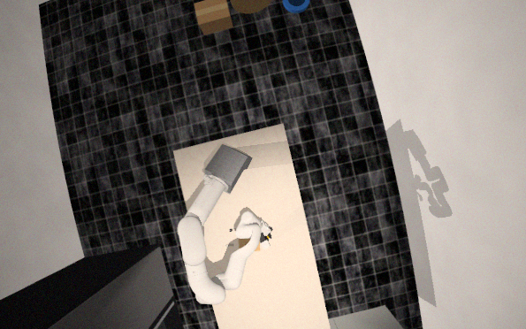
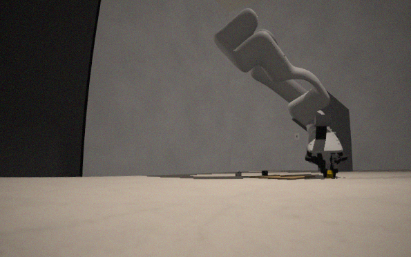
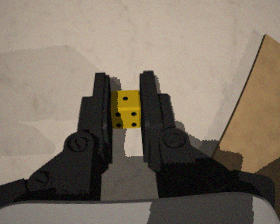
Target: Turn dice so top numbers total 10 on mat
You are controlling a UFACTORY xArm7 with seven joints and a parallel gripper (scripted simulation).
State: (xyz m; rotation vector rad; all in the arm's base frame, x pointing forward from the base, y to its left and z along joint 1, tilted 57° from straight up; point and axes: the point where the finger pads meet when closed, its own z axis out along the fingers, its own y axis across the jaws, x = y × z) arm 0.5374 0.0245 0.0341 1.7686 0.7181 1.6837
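My gripper is now 10 mm short of the yellow die and 10 mm above it. Round my hand: pale die: 270 mm to the right, 90 mm behind, 20 mm below; then tan mat: 120 mm to the right, 40 mm behind, 20 mm below; then black die: 180 mm to the right, 170 mm behind, 20 mm below.
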